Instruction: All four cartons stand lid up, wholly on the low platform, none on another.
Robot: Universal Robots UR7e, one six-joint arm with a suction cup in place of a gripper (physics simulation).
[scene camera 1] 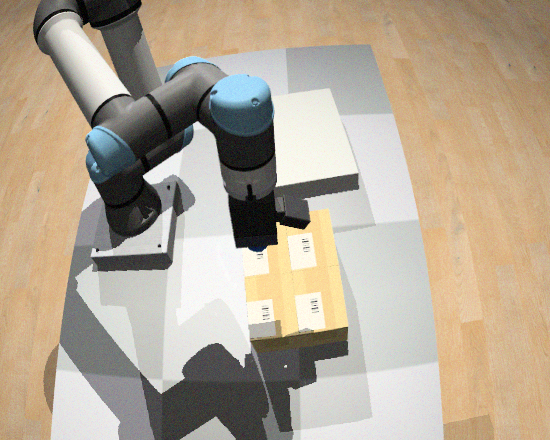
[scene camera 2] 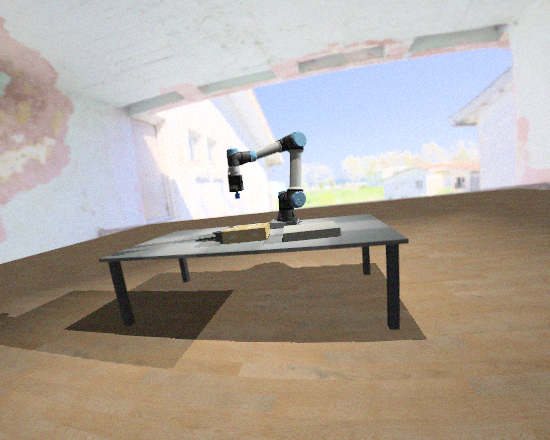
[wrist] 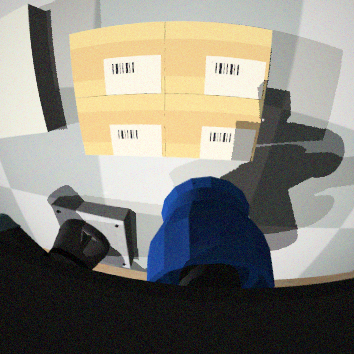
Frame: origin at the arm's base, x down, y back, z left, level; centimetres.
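Seen in the pictures: hand, its tool point: (scene camera 2: 237,198) (wrist: 204,216); arm's base, origin of its link: (scene camera 1: 134,211) (scene camera 2: 287,220) (wrist: 85,237).
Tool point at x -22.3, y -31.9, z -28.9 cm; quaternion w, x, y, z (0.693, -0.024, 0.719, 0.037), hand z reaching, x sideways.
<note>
Pixels of each thing's middle, then the offset from my tool point to it. Level surfaces: height alone.
- far right carton, middle of its body: (wrist: 123,63) (scene camera 1: 312,249) (scene camera 2: 256,233) dx +22.6, dy -9.0, dz +11.0 cm
- far left carton, middle of its body: (wrist: 127,121) (scene camera 1: 267,255) dx +22.6, dy +0.4, dz +11.1 cm
- low platform, middle of its body: (scene camera 1: 297,139) (scene camera 2: 310,230) dx +24.0, dy -10.4, dz +44.3 cm
- table, height of its surface: dx +26.4 cm
Four tan cartons stand edge to edge in a two-by-two block on the table, white barcode labels facing up: the far right carton (scene camera 1: 302,250) (wrist: 120,62), the near right carton (scene camera 1: 310,310) (wrist: 215,60), the far left carton (scene camera 1: 257,265) (wrist: 125,117) and the near left carton (scene camera 1: 265,300) (wrist: 200,115). The arm partly hides the far left one in scene camera 1. The low platform (scene camera 1: 315,140) (scene camera 2: 312,233) (wrist: 15,75), cream on top, stands beside the block, apart from it, and bears no carton. My suction gripper (scene camera 1: 258,248) (scene camera 2: 237,195) (wrist: 206,187) is open, holding nothing, high above the table near the cartons.
The arm's base plate (scene camera 1: 135,255) (wrist: 105,230) stands on the table (scene camera 1: 400,300) (scene camera 2: 175,247), to the left of the cartons in scene camera 1. The arm reaches over from that side. Dark arm shadows fall on the table beside the near cartons.
</note>
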